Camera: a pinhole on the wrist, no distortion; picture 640 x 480 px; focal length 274.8 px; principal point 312.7 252.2 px. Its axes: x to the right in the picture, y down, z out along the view. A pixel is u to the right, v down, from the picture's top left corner.
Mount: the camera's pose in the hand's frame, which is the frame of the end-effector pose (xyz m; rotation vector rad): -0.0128 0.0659 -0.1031 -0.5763 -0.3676 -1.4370
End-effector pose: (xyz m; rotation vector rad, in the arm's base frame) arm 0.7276 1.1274 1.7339 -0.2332 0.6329 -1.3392
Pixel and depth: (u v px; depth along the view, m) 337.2 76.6 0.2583
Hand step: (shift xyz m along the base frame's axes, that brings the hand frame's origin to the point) 0.2232 0.1565 0.0640
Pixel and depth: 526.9 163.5 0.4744
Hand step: 0.3015 -0.0229 0.4228
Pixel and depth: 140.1 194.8 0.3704
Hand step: 0.4226 0.1691 -0.1499
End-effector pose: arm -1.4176 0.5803 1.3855 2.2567 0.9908 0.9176
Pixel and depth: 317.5 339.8 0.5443
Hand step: 0.5100 -0.1166 0.1273
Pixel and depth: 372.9 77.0 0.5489
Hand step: 0.3163 -0.4690 -0.2256
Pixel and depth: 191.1 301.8 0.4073
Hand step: 0.3221 -0.2297 0.2564
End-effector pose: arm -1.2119 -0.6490 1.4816 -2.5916 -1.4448 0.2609
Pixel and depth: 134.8 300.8 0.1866
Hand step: 0.2439 -0.1216 -0.0394
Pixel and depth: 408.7 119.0 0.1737
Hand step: 0.0370 -0.1148 -0.1027
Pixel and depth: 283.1 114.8 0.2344
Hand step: 0.1028 -0.1993 -0.1290
